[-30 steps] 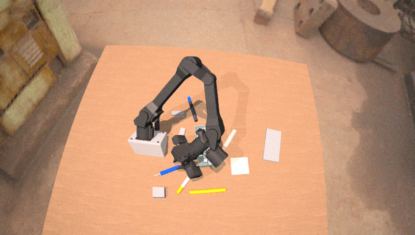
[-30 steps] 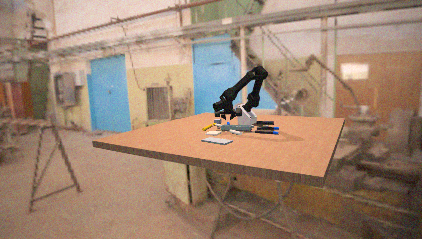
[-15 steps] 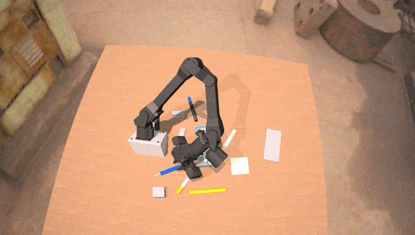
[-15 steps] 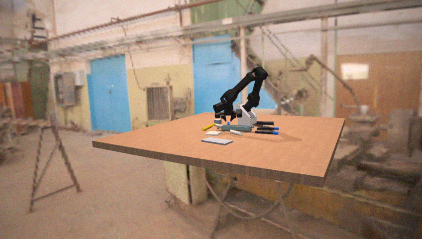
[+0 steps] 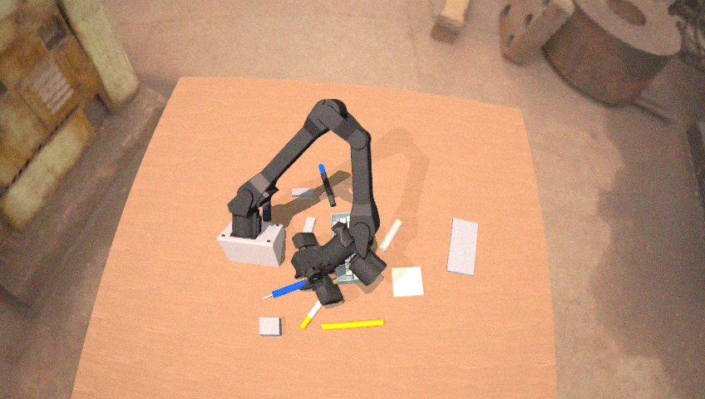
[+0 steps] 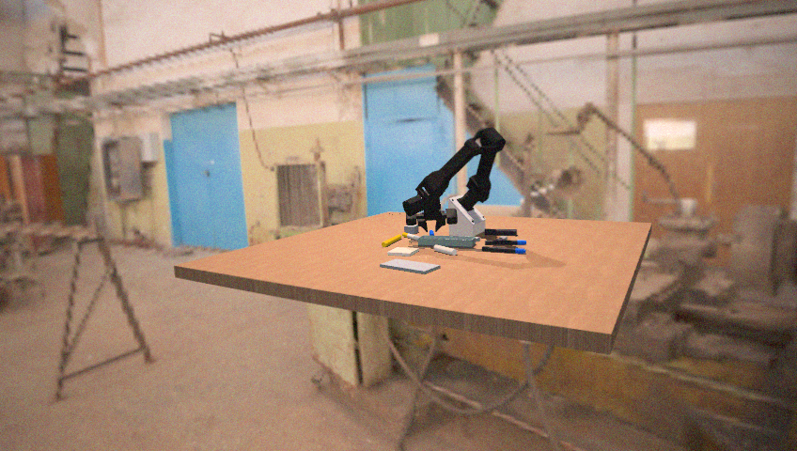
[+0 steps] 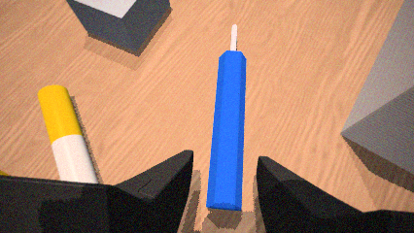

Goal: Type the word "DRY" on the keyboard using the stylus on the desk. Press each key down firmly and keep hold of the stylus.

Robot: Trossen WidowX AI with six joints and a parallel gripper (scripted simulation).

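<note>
My gripper tip is now 5 cm past the blue stylus, 3 cm to the left of it and 2 cm above it. Also, from my gripper tip: grey cube 12 cm to the right, 6 cm behind, 1 cm below; then stylus tip 8 cm behind, 4 cm to the right, 2 cm below; then yellow-tipped marker 7 cm to the right, 4 cm ahead, 2 cm below.
</note>
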